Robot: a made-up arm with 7 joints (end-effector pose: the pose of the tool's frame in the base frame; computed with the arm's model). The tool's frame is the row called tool. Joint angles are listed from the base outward.
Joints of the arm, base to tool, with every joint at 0 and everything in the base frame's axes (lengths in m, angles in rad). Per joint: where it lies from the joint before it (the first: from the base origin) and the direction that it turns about. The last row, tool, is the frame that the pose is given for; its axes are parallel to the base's.
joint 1: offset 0 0 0.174 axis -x
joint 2: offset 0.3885 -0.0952 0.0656 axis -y
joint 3: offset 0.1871 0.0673 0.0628 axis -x
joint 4: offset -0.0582 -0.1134 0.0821 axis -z
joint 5: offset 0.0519 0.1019 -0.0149 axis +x
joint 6: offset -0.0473 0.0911 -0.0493 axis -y
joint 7: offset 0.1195 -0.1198 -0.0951 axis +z
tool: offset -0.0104 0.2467 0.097
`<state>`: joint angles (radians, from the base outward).
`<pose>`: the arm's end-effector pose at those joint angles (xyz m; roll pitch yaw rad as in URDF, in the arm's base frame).
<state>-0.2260 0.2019 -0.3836 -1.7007 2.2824 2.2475 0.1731</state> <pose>0.5129 -0.3131 0.4243 1.8140 0.4580 -0.2851</pose>
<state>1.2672 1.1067 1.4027 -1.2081 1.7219 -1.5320 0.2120</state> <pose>0.2365 0.1761 -0.0348 -1.7844 0.7247 -1.7244</pose>
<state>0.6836 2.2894 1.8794 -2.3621 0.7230 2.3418 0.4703</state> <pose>0.2009 0.0433 -0.1051 -1.8069 0.3174 2.0310</pose>
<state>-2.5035 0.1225 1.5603 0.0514 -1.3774 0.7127 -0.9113</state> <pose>0.7759 0.0326 0.1209 0.1551 -0.6796 -0.8772</pose>
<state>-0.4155 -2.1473 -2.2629 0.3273 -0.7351 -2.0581 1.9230</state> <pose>0.1758 -0.0887 0.1021 -1.9557 1.0280 0.3121</pose>
